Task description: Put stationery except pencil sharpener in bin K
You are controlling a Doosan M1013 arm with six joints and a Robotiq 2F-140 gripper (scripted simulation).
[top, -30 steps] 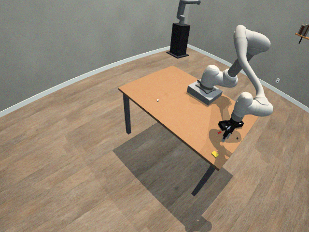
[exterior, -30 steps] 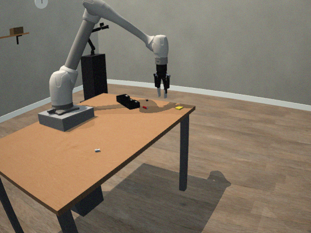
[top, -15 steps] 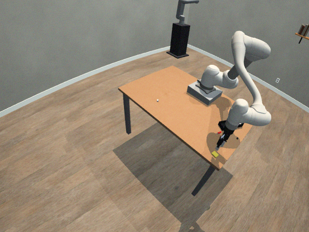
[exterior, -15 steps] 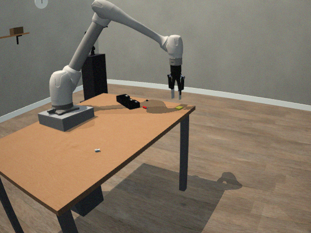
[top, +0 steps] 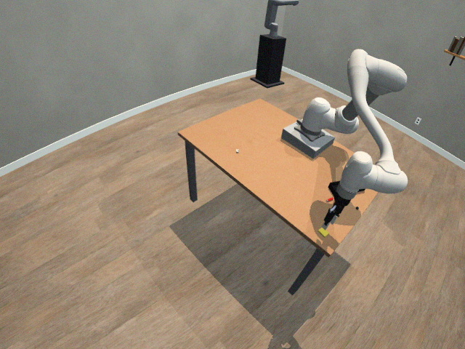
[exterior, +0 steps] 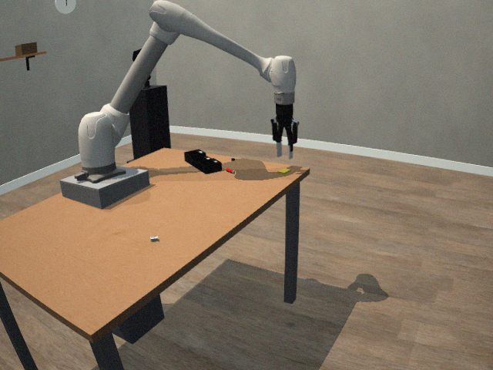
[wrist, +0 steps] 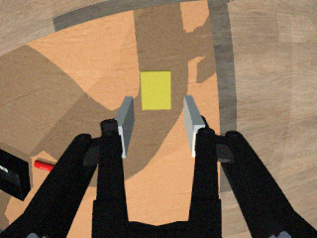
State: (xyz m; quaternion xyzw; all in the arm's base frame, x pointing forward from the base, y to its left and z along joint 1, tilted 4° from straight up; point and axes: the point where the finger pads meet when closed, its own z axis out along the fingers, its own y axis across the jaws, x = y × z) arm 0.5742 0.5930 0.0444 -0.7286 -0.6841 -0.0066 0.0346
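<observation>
My hand is 100 mm above the yellow pad. Also, from my hand: black three-compartment bin 400 mm behind, 100 mm to the right, 80 mm below; then small red cylinder 220 mm behind, 120 mm to the right, 90 mm below; then small black round thing 310 mm behind, 30 mm to the left, 100 mm below.
</observation>
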